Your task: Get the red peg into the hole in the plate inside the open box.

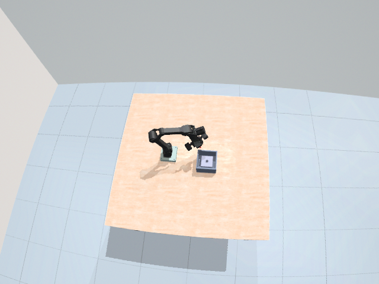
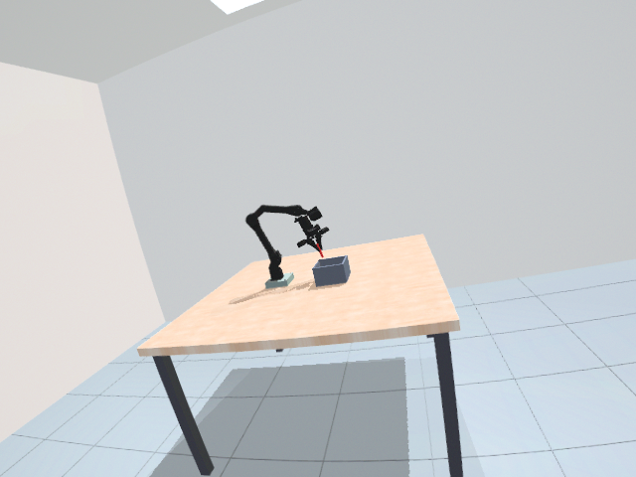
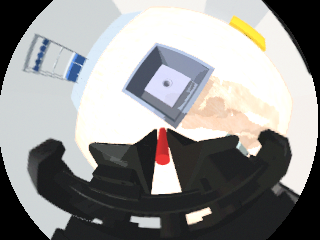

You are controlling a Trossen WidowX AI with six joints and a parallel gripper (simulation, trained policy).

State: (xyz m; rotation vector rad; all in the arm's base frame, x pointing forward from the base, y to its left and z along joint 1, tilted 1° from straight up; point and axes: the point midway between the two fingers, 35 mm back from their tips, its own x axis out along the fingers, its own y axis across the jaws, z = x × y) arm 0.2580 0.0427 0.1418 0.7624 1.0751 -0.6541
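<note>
Now: gripper tip 10 cm above the plate, 9 cm to the left of it and 6 cm short of it. Also, from my gripper tip: red peg (1 cm to the left, 1 cm behind); grey-blue box (11 cm below, 9 cm to the right, 6 cm ahead).
</note>
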